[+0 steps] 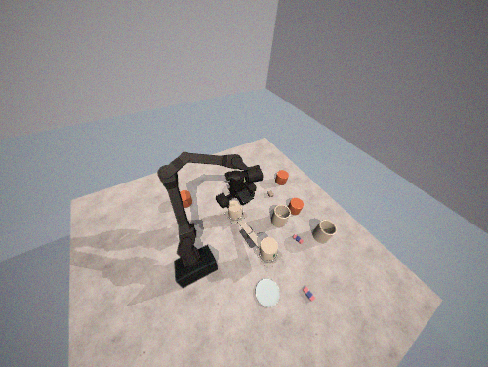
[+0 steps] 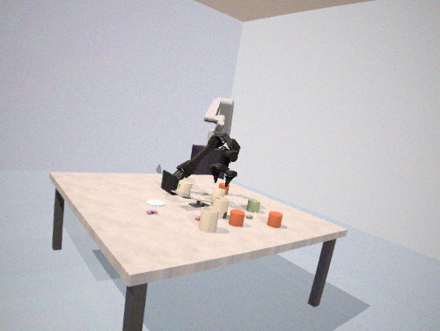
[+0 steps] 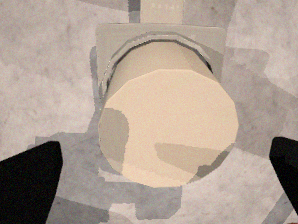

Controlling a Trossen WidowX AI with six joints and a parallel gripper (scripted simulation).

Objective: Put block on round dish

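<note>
My gripper tip is now 2 cm to the right of the beige cup and 5 cm above it. Also, from my gripper tip: green cup (15 cm ahead, 13 cm to the left, 8 cm below); then green block (7 cm below); then balance (1 cm behind, 14 cm to the right, 8 cm below).
</note>
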